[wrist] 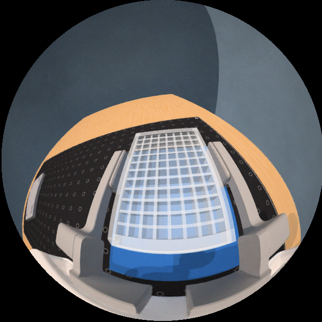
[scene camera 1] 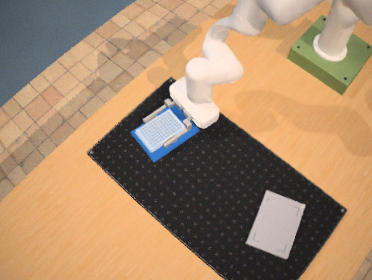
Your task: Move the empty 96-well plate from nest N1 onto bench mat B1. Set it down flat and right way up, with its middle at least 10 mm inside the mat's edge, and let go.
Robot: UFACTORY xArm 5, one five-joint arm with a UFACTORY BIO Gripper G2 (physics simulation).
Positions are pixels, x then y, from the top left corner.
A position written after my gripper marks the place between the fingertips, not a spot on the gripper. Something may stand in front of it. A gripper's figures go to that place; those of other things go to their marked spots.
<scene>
My gripper [wrist: 166,151] is 10 cm from the lens. A white 96-well plate [wrist: 170,199]: 6 cm from the lens. A blue bench mat B1 [wrist: 161,267]: 10 cm from the lens. The marked spots on the blue bench mat B1 and the white 96-well plate are 7 cm apart.
</scene>
